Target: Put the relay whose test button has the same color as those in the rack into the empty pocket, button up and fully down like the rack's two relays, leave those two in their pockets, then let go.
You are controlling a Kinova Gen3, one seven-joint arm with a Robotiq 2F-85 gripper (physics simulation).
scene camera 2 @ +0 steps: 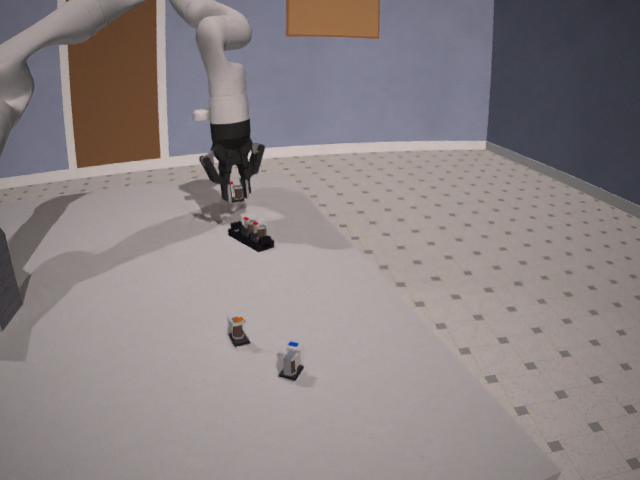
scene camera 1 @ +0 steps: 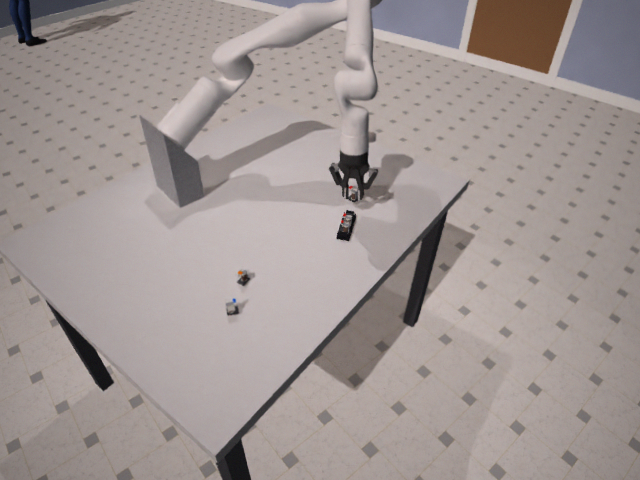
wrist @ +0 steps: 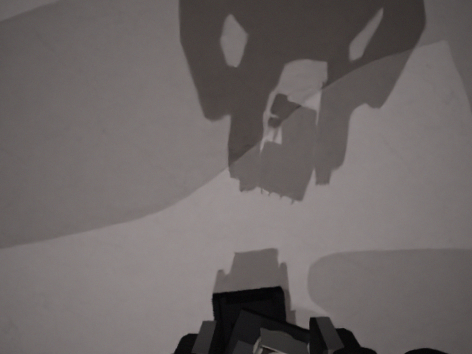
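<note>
My gripper [scene camera 1: 353,196] [scene camera 2: 237,195] [wrist: 266,334] is shut on a relay with a red test button. This held relay [scene camera 1: 354,193] [scene camera 2: 238,193] [wrist: 282,341] is upright, button up, above the table beyond the rack's far end. In the wrist view its dark base looks turned relative to the rack edge. The black rack [scene camera 1: 343,237] [scene camera 2: 245,239] [wrist: 248,296] holds two relays, a farther one [scene camera 1: 348,218] [scene camera 2: 251,225] and a nearer one [scene camera 1: 344,227] [scene camera 2: 261,231], both with red buttons. The empty pocket is at the far end, nearest my gripper; its inside is hidden.
A relay with an orange button [scene camera 1: 243,277] [scene camera 2: 237,329] and a relay with a blue button [scene camera 1: 232,307] [scene camera 2: 291,362] stand on the table [scene camera 1: 170,289] [scene camera 2: 155,403], well away from the rack. The table's long edge runs beside the rack.
</note>
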